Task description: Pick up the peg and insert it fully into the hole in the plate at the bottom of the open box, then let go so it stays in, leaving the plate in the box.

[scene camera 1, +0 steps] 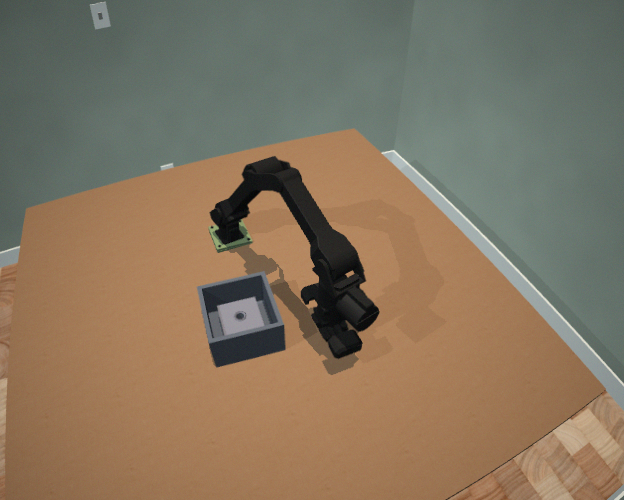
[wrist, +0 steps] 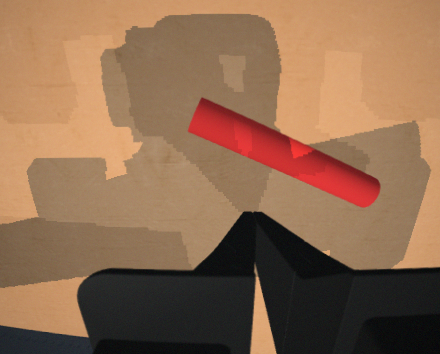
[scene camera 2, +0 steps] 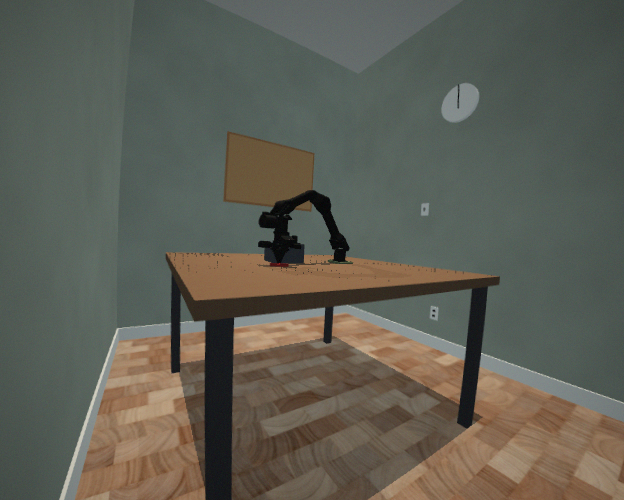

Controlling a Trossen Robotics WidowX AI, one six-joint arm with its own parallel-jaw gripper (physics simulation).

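Pixels of known places: gripper, fingertip midpoint: [scene camera 1: 327,340] [wrist: 251,220] [scene camera 2: 279,264]; arm's base, origin of the base link: [scene camera 1: 229,234] [scene camera 2: 339,260].
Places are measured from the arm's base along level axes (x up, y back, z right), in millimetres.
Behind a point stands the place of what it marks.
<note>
The red peg [scene camera 2: 279,264] {x -3, y -459, z -65 mm} [wrist: 285,152] {x 2, y -454, z -63 mm} lies flat on the table, outside the box. In the wrist view it runs slantwise just beyond the fingertips; in scene camera 1 the arm hides it. My gripper [scene camera 2: 279,261] {x -6, y -438, z -32 mm} [wrist: 251,220] {x -6, y -438, z -32 mm} is shut and empty, fingertips together, pointing down above the table close to the peg. The open dark blue-grey box [scene camera 1: 247,346] {x 41, y -383, z 141 mm} [scene camera 2: 294,254] {x 33, y -302, z 33 mm} stands beside the gripper, to its left in scene camera 1. The pale plate [scene camera 1: 229,324] {x 46, y -314, z 148 mm} lies on the box bottom, with its round hole [scene camera 1: 240,315] {x 35, y -298, z 113 mm} facing up and showing no peg in it.
The arm's green base plate [scene camera 1: 217,243] {x 2, y -17, z 45 mm} [scene camera 2: 333,261] {x -3, y -46, z 3 mm} is fixed to the brown table [scene camera 1: 130,406] {x -12, y -356, z 423 mm} [scene camera 2: 333,283] {x -12, y -554, z -474 mm} behind the box in scene camera 1. The box walls rise around the plate. A dark corner of the box [wrist: 37,341] {x -5, y -296, z 32 mm} shows at the lower left of the wrist view.
</note>
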